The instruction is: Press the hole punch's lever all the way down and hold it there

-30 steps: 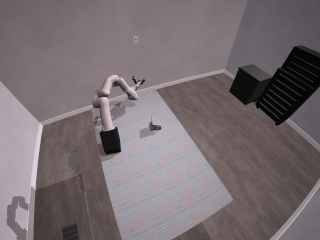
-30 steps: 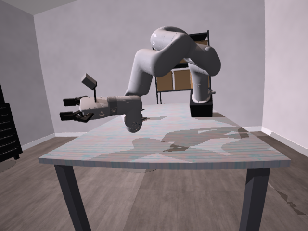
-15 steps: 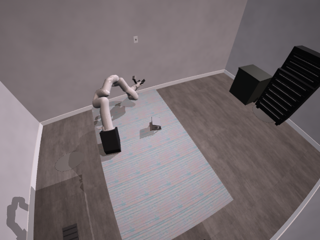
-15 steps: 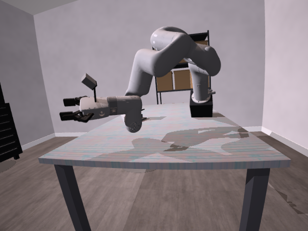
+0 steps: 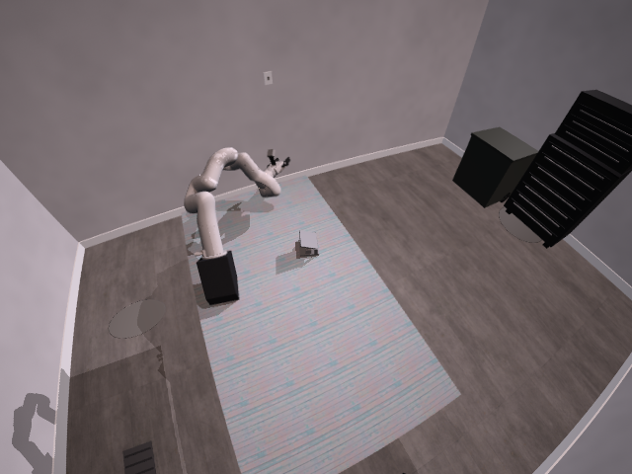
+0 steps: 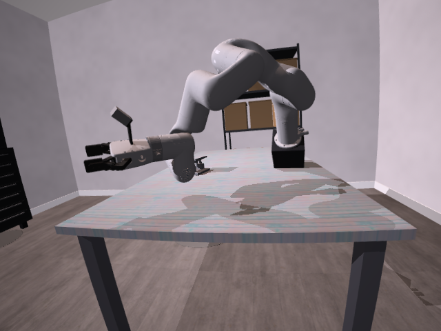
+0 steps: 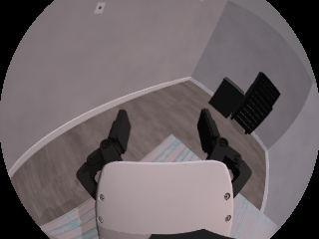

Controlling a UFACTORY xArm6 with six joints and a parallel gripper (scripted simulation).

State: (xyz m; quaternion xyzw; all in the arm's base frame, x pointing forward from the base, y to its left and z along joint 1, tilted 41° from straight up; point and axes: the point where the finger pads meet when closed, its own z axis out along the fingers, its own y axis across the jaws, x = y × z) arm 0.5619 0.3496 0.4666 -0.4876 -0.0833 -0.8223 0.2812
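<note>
Right now my hand is 90 mm past the hole punch lever, 600 mm to the left of it and 130 mm above it. From my hand the other things lie so: hole punch (80 mm behind, 610 mm to the right, 150 mm below).
</note>
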